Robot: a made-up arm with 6 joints.
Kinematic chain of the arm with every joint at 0, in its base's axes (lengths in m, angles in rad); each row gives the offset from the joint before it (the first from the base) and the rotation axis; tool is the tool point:
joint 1: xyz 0 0 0.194 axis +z
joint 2: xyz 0 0.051 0 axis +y
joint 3: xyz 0 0 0.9 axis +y
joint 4: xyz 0 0 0.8 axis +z
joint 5: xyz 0 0 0 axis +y
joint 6: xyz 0 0 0.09 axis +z
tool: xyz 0 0 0
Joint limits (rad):
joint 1: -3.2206..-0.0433
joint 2: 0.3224..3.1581
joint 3: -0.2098..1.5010
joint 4: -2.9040..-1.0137
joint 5: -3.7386..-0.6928
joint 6: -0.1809..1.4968
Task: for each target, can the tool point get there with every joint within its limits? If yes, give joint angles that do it. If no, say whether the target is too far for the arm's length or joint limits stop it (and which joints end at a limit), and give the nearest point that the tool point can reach.
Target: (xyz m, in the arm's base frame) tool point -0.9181 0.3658 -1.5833
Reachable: no: too far | nearest point -0.8333 0.0012 -1.3701 | short by 0.431 m
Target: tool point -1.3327 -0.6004 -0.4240
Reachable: yes | joints -2.7783 1.6092 0.6660 -2.7215 -1.5227 1.2269
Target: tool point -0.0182 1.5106 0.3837
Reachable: no: joint limits stop it (at a limit: joint 2, joint 3, joint 4) | nearest point -0.0104 0.8637 -0.6742 | short by 1.240 m
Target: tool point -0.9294 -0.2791 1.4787
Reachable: yes | joints -2.9027 0.6178 0.0642 -2.4270 -3.1376 0.2433
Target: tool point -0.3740 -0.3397 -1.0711
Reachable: yes | joints -2.5503 2.2670 1.1276 -2.0769 -2.8513 1.2386
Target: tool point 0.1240 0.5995 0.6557
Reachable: no: joint limits stop it (at a limit: joint 1, joint 2, joint 3) | nearest point 0.9861 0.0526 0.8323 | short by 1.036 m
